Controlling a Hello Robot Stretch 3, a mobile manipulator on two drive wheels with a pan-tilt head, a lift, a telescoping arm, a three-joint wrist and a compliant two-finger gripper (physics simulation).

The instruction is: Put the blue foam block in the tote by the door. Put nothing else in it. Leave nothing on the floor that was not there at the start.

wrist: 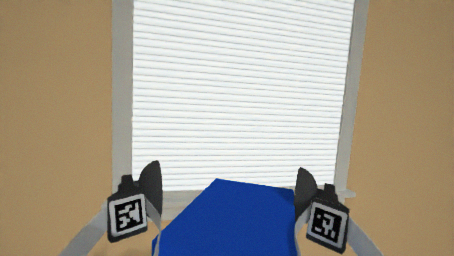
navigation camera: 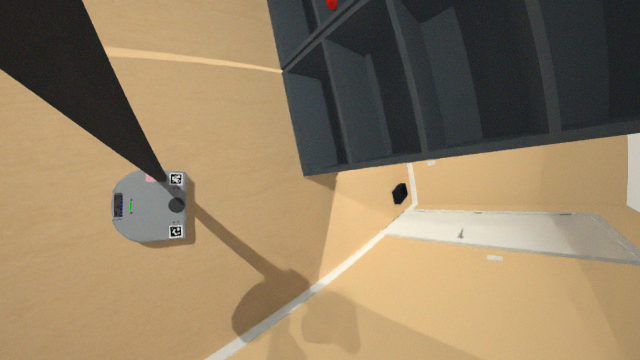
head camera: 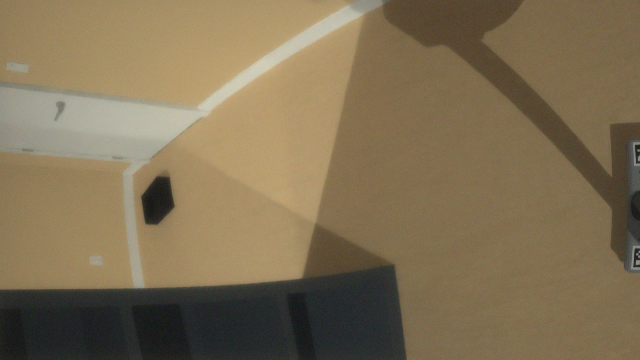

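Observation:
Through the head camera I see a black tote (head camera: 157, 201), and a white door (head camera: 49, 121) is there too. The wrist view gives me my gripper (wrist: 227, 183) and a window with white blinds (wrist: 250, 98), while the black tote is out of frame in the wrist view.

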